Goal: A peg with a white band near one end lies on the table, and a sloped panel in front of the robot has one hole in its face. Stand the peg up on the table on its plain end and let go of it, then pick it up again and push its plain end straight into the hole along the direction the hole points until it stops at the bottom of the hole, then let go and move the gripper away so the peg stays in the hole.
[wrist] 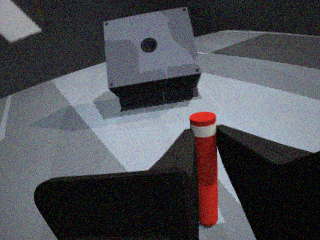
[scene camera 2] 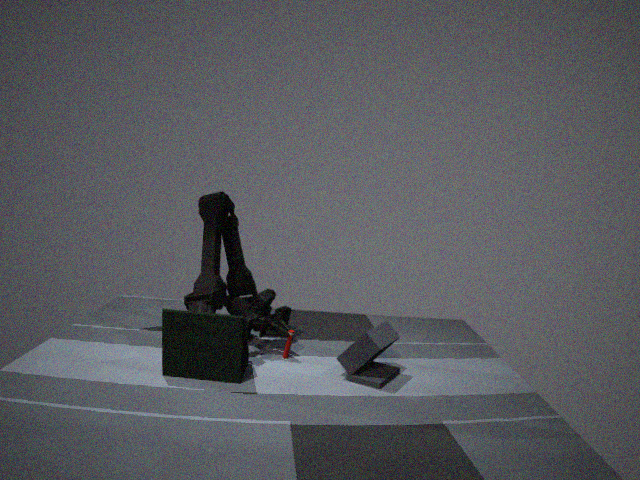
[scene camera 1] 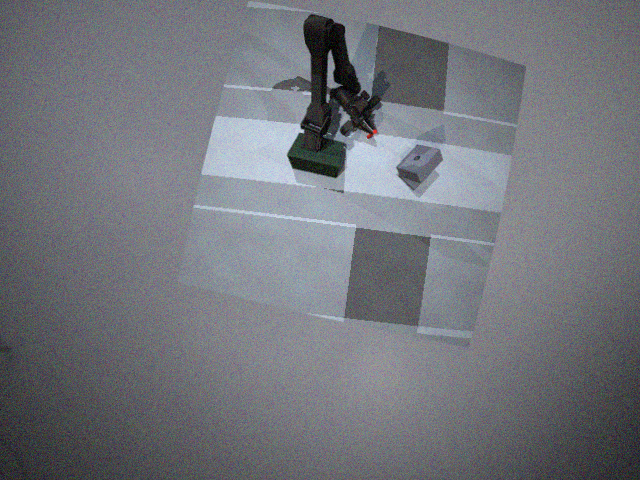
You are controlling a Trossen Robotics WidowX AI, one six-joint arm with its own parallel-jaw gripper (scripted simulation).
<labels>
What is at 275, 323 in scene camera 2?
My gripper.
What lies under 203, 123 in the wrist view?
A red peg.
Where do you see a grey sloped panel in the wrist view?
At 133, 72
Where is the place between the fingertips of my gripper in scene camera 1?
373, 132
</labels>
